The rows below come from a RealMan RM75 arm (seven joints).
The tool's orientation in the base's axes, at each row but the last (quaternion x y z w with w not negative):
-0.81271 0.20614 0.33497 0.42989
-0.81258 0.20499 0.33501 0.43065
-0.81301 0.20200 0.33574 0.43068
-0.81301 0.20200 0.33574 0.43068
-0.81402 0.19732 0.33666 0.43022
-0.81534 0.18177 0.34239 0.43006
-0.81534 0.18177 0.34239 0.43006
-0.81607 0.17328 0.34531 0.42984
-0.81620 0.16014 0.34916 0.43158
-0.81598 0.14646 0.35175 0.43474
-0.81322 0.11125 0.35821 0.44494
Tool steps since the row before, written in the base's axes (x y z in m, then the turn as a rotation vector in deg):
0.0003 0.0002 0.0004 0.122 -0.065 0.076
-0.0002 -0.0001 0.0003 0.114 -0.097 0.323
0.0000 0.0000 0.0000 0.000 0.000 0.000
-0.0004 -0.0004 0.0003 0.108 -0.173 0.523
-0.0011 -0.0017 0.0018 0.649 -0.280 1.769
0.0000 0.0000 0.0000 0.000 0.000 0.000
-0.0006 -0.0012 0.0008 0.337 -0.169 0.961
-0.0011 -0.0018 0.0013 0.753 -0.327 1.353
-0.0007 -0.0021 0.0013 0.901 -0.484 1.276
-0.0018 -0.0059 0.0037 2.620 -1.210 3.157
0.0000 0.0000 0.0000 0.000 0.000 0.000
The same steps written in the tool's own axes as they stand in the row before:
-0.0001 -0.0005 -0.0001 0.032 -0.083 -0.130
-0.0004 0.0000 -0.0001 -0.150 -0.200 -0.254
0.0000 0.0000 0.0000 0.000 0.000 0.000
-0.0005 0.0003 -0.0003 -0.295 -0.267 -0.396
-0.0020 0.0006 -0.0017 -0.810 -1.246 -1.192
0.0000 0.0000 0.0000 0.000 0.000 0.000
-0.0010 0.0006 -0.0011 -0.451 -0.658 -0.655
-0.0017 0.0009 -0.0015 -0.440 -1.037 -1.111
-0.0015 0.0008 -0.0019 -0.288 -0.984 -1.274
-0.0043 0.0022 -0.0054 -0.436 -2.641 -3.336
0.0000 0.0000 0.0000 0.000 0.000 0.000

